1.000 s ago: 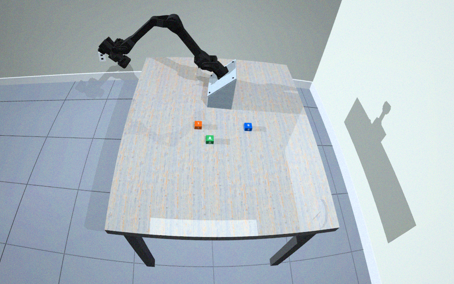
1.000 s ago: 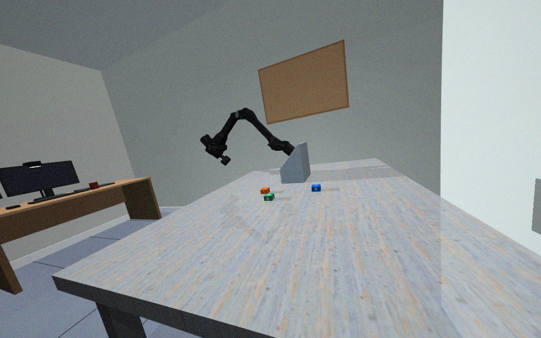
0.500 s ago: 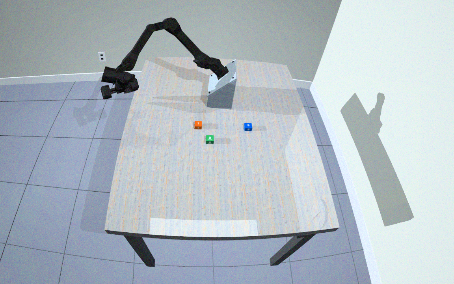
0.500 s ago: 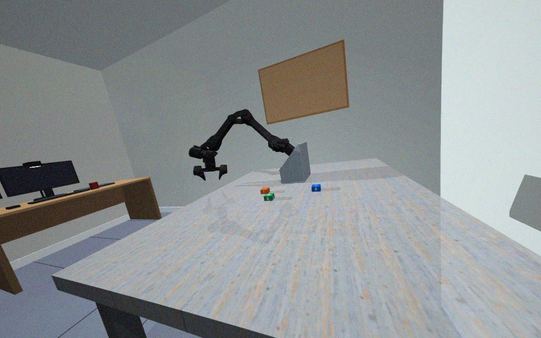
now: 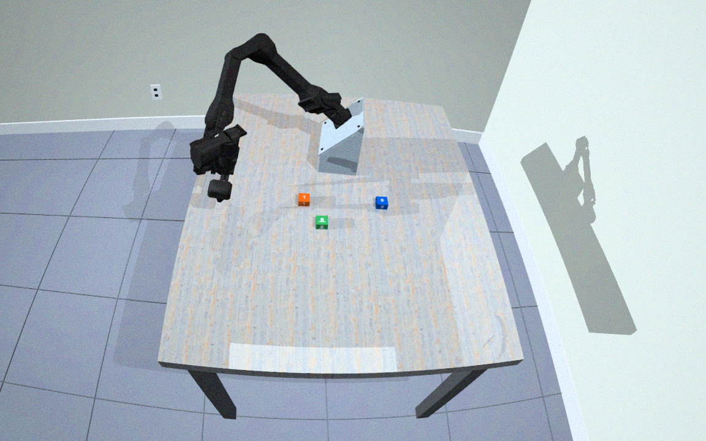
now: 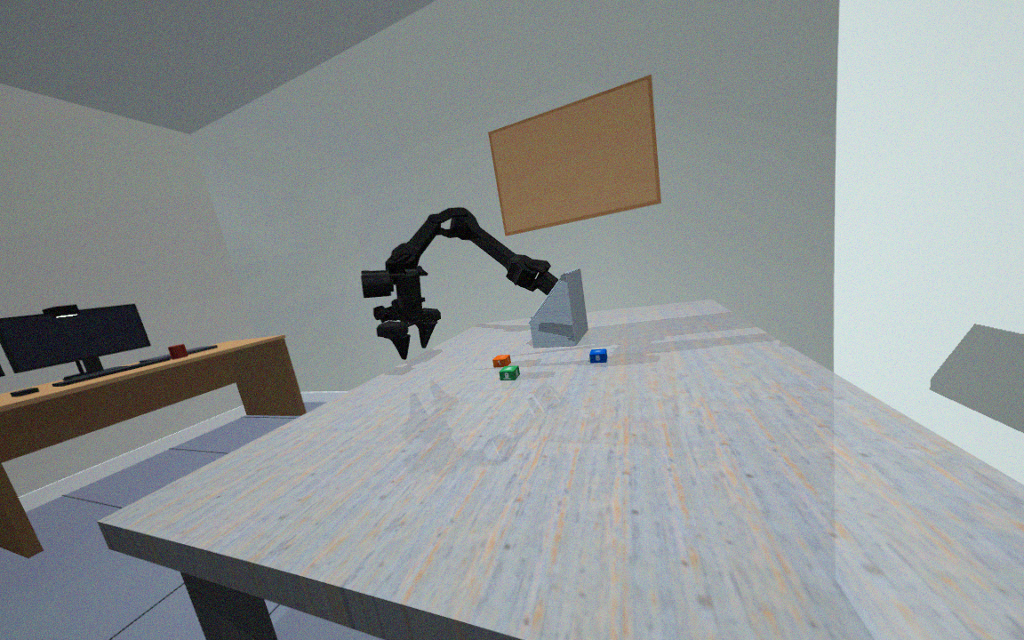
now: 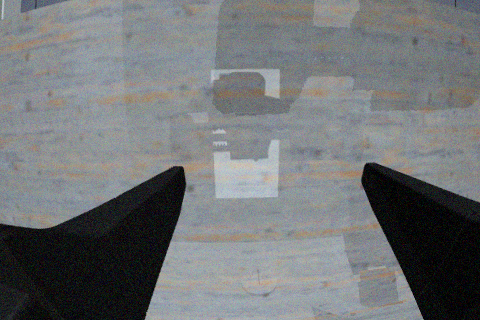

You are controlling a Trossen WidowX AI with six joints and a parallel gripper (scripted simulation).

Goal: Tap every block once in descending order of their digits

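The green block is 100 mm ahead of my gripper tip, 280 mm to the left of it and 40 mm below it. The rest, counted from my gripper tip: blue block (40 mm ahead, 460 mm to the left, 40 mm below); orange block (20 mm ahead, 240 mm to the left, 40 mm below).
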